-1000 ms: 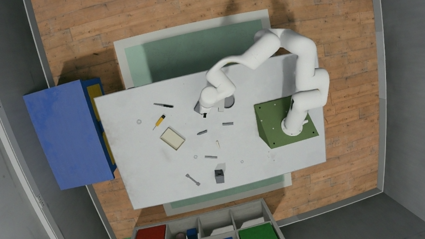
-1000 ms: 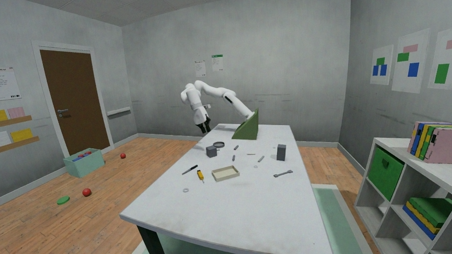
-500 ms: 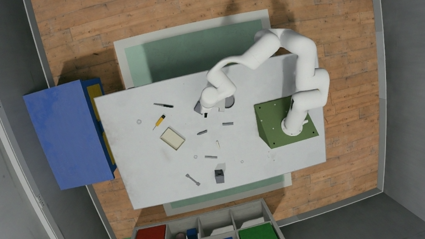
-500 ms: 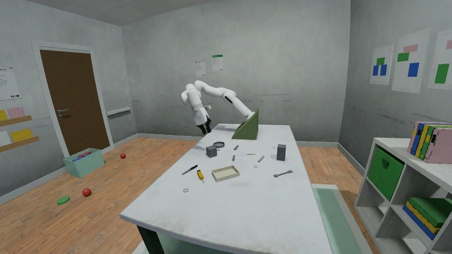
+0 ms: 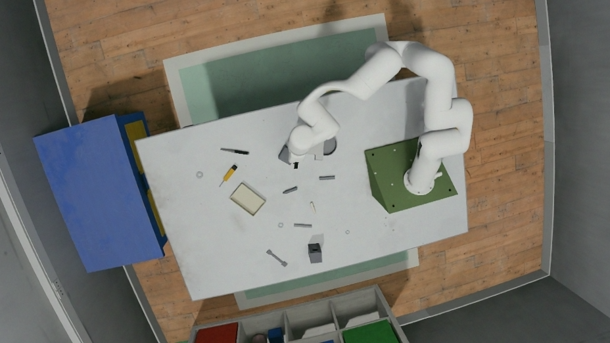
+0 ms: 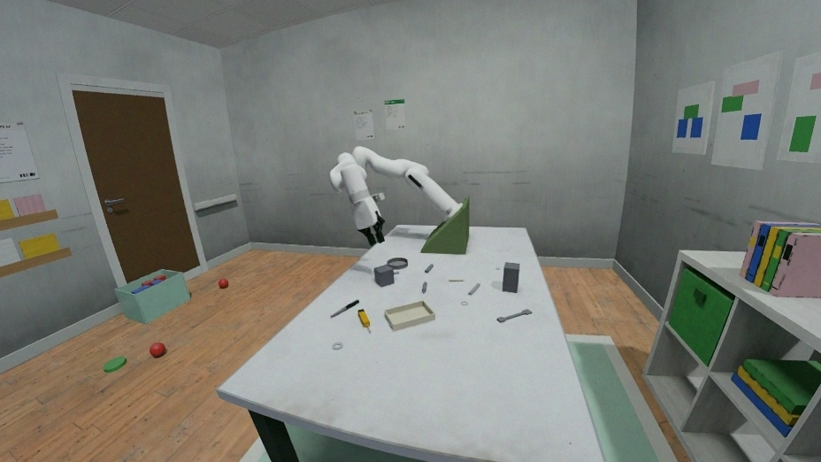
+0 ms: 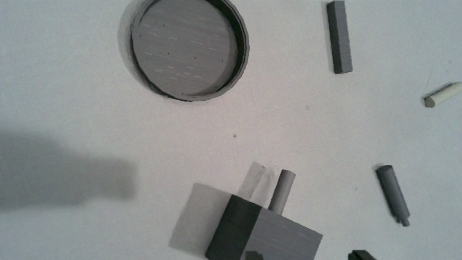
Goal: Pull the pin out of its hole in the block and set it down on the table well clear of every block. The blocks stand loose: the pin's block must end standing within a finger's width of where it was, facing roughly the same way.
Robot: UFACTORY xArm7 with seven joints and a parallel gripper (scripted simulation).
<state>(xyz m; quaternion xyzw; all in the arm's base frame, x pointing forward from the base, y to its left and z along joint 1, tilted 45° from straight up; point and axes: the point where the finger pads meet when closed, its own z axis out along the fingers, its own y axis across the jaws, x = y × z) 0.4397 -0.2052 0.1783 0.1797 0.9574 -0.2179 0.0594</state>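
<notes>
Right now my hand is 1 cm short of the light grey pin, 6 cm to the right of it and 14 cm above it. Round my hand: grey bar 10 cm behind, 18 cm to the left, 16 cm below; then cream tray 25 cm ahead, 17 cm to the left, 16 cm below; then round dish 13 cm behind, 4 cm to the left, 16 cm below.
</notes>
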